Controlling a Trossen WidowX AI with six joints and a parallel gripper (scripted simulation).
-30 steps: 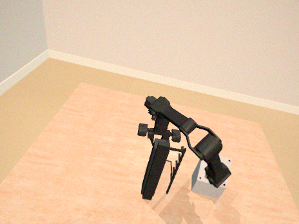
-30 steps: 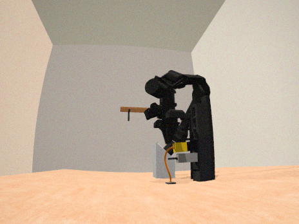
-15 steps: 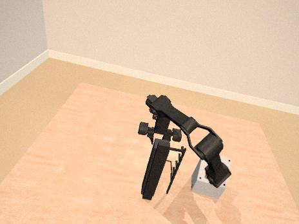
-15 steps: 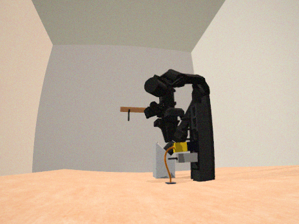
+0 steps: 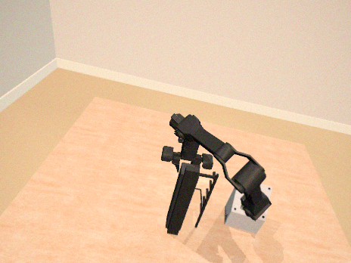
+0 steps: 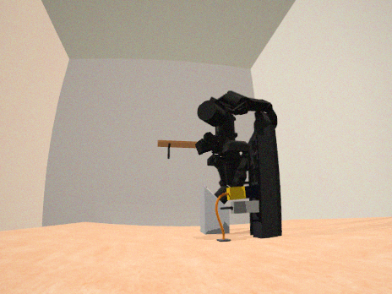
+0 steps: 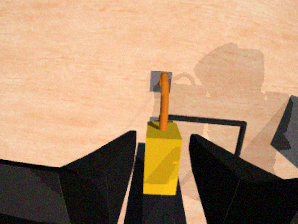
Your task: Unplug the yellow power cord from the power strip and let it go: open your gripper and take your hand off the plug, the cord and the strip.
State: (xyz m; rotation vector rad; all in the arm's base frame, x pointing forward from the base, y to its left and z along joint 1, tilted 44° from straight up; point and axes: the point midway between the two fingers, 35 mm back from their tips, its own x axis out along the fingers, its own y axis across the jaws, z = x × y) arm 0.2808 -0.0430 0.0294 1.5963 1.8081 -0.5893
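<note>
Right now the yellow plug is 1 cm behind my gripper tip, 4 cm to the left of it and 1 cm below it. Also, from my gripper tip: grey anchor: 1 cm to the right, 15 cm below.
</note>
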